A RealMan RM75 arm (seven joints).
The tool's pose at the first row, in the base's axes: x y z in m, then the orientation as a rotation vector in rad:
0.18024, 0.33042, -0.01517, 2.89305, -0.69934, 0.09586
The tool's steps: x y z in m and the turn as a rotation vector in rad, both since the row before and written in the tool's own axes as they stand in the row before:
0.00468, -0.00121, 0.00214, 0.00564, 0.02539, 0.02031
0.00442, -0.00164, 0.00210, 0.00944, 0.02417, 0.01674
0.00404, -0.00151, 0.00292, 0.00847, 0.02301, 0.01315
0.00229, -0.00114, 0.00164, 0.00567, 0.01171, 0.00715
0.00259, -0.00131, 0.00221, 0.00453, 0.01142, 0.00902
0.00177, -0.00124, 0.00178, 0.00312, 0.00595, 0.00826
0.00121, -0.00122, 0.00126, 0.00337, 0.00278, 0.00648
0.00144, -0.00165, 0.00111, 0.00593, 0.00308, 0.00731
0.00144, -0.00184, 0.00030, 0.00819, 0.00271, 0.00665
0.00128, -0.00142, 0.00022, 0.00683, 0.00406, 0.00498
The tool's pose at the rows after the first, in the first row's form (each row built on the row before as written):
0.18500, 0.32901, -0.01698, 2.88519, -0.72529, 0.13703
0.18976, 0.32802, -0.01870, 2.88171, -0.74665, 0.17756
0.19423, 0.32688, -0.02113, 2.87823, -0.76276, 0.21563
0.19693, 0.32646, -0.02245, 2.87737, -0.77173, 0.23568
0.20005, 0.32592, -0.02425, 2.87479, -0.78333, 0.25505
0.20241, 0.32578, -0.02575, 2.87294, -0.79463, 0.26593
0.20423, 0.32598, -0.02684, 2.87297, -0.80391, 0.27223
0.20646, 0.32645, -0.02776, 2.87495, -0.81460, 0.28030
0.20868, 0.32722, -0.02789, 2.87932, -0.82462, 0.28889
0.21054, 0.32772, -0.02793, 2.88242, -0.83186, 0.29857

